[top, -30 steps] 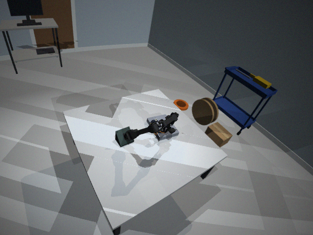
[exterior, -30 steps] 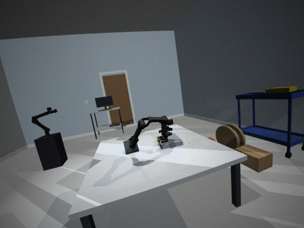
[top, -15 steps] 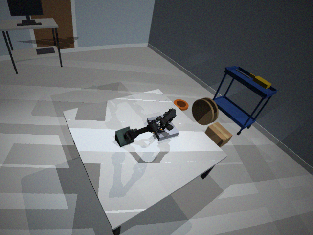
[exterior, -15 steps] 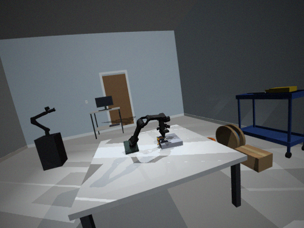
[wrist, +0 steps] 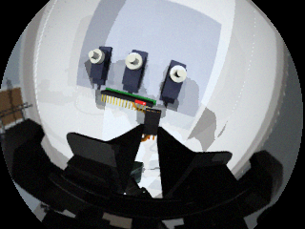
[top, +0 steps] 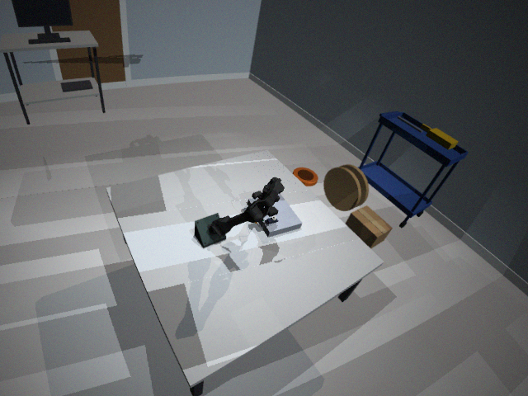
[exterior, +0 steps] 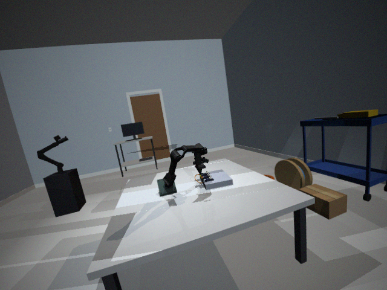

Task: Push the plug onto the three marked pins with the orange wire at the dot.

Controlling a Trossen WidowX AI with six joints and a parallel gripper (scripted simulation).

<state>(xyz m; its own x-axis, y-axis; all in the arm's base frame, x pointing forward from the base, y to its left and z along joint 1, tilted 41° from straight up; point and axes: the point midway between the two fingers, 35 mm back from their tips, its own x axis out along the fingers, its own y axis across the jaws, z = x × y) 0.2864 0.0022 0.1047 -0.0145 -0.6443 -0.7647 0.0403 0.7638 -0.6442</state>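
Now: gripper tip 4 cm above the red band, 2 cm to the right of it and 2 cm short of it. Also, from my gripper tip: grey printed holder (18 cm ahead, 9 cm below, 2 cm to the left).
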